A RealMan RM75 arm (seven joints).
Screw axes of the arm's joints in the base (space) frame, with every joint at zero. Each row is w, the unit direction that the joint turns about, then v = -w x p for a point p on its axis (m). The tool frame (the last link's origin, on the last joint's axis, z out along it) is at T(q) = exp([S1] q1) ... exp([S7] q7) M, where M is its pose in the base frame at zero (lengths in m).
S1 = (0, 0, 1, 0, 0, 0)
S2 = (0, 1, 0, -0.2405, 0, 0)
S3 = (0, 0, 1, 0, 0, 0)
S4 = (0, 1, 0, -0.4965, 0, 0)
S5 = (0, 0, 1, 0, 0, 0)
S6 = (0, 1, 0, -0.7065, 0, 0)
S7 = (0, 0, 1, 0, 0, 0)
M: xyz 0 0 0.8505 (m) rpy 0 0 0 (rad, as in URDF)
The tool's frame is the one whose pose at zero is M.
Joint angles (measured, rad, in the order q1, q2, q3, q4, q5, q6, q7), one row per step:
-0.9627 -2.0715 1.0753 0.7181 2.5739 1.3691 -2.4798
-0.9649 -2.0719 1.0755 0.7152 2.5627 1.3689 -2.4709
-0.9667 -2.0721 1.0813 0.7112 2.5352 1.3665 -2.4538
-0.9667 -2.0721 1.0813 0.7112 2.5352 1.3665 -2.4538
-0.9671 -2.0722 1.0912 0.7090 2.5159 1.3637 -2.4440
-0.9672 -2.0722 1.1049 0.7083 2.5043 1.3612 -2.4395
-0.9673 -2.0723 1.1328 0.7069 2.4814 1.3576 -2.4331
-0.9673 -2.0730 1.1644 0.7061 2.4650 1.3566 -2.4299
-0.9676 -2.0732 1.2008 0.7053 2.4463 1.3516 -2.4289
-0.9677 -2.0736 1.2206 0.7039 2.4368 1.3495 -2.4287
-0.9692 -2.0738 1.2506 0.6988 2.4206 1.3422 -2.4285
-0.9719 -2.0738 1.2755 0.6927 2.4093 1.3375 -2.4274
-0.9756 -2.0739 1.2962 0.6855 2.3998 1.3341 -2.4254
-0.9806 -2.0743 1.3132 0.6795 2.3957 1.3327 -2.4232
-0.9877 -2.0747 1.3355 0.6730 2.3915 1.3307 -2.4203
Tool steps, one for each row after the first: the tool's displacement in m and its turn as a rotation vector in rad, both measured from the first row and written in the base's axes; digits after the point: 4 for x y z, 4 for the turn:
0.0019 -0.0001 -0.0011 -0.0049 -0.0100 -0.0076
0.0057 -0.0006 -0.0033 -0.0134 -0.0310 -0.0235
0.0057 -0.0006 -0.0033 -0.0134 -0.0310 -0.0235
0.0080 -0.0011 -0.0052 -0.0200 -0.0419 -0.0352
0.0094 -0.0018 -0.0069 -0.0264 -0.0431 -0.0449
0.0121 -0.0035 -0.0104 -0.0403 -0.0452 -0.0615
0.0138 -0.0059 -0.0142 -0.0581 -0.0390 -0.0767
0.0158 -0.0081 -0.0183 -0.0738 -0.0316 -0.0929
0.0165 -0.0097 -0.0208 -0.0837 -0.0270 -0.1002
0.0177 -0.0115 -0.0247 -0.0960 -0.0214 -0.1108
0.0184 -0.0133 -0.0279 -0.1086 -0.0139 -0.1201
0.0190 -0.0148 -0.0308 -0.1210 -0.0072 -0.1281
0.0197 -0.0161 -0.0332 -0.1328 0.0021 -0.1372
0.0209 -0.0174 -0.0359 -0.1472 0.0155 -0.1510

